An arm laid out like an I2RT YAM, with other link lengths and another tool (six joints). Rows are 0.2 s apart.
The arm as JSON. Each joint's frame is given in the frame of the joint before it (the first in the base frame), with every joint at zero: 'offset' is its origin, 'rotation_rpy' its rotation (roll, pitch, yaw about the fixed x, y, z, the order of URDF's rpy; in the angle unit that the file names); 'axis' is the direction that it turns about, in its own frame. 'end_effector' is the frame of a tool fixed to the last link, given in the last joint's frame.
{
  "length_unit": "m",
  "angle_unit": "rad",
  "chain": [
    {
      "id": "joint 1",
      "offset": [
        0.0,
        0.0,
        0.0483
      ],
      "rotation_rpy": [
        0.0,
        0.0,
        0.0
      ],
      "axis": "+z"
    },
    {
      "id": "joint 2",
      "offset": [
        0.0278,
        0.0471,
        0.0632
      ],
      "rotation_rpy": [
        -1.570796,
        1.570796,
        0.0
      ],
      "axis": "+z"
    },
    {
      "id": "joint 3",
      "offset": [
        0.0,
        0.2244,
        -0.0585
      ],
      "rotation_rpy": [
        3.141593,
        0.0,
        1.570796
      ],
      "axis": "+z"
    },
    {
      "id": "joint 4",
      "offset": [
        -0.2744,
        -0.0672,
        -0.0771
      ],
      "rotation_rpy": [
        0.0,
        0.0,
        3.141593
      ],
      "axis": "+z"
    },
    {
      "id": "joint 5",
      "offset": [
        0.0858,
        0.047,
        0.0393
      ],
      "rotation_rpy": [
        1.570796,
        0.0,
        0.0
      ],
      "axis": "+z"
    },
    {
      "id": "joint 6",
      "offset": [
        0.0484,
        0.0,
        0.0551
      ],
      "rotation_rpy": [
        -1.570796,
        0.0,
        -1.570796
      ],
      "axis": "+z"
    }
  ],
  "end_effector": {
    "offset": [
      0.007,
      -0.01,
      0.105
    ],
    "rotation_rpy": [
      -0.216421,
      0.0,
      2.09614
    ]
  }
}
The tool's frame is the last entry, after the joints.
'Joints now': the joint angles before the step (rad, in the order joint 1, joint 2, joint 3, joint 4, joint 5, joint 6). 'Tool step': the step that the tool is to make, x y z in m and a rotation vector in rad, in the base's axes. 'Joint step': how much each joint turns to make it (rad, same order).
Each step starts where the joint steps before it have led.
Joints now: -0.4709, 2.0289, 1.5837, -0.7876, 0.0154, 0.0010
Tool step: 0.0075, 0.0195, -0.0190, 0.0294, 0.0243, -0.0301
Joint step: 0.0460, 0.0517, 0.0095, 0.0060, 0.0088, 0.0773
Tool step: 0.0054, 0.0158, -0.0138, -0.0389, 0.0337, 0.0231
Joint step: 0.0538, 0.0338, 0.0003, 0.0167, 0.0557, 0.0153
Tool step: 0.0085, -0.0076, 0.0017, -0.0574, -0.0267, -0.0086
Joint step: 0.0065, 0.0028, -0.0004, 0.0486, 0.0465, 0.0011
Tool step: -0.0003, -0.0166, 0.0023, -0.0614, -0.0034, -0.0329
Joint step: -0.0136, 0.0005, -0.0002, 0.0262, 0.0592, -0.0007
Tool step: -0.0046, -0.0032, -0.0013, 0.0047, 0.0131, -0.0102
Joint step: -0.0095, 0.0009, -0.0002, -0.0129, 0.0007, 0.0005
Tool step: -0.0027, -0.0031, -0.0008, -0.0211, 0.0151, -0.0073
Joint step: 0.0002, 0.0022, -0.0005, -0.0030, 0.0263, -0.0013
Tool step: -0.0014, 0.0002, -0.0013, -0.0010, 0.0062, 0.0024
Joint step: 0.0001, 0.0003, -0.0035, -0.0008, 0.0023, -0.0033
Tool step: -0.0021, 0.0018, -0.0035, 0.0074, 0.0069, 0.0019
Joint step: 0.0004, 0.0014, -0.0085, 0.0007, -0.0045, -0.0001
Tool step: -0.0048, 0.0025, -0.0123, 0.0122, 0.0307, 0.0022
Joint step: 0.0011, 0.0247, -0.0034, -0.0047, -0.0001, -0.0012
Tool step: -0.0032, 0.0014, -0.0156, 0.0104, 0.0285, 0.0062
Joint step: 0.0001, 0.0366, 0.0005, 0.0071, -0.0006, -0.0063
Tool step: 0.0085, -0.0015, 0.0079, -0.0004, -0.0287, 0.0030
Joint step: 0.0004, -0.0017, 0.0234, 0.0016, -0.0107, 0.0003
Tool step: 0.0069, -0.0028, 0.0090, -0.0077, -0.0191, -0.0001
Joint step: 0.0000, -0.0001, 0.0295, -0.0090, 0.0000, 0.0001
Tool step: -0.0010, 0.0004, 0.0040, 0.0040, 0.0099, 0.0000
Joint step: 0.0000, -0.0001, 0.0168, -0.0276, 0.0000, 0.0000
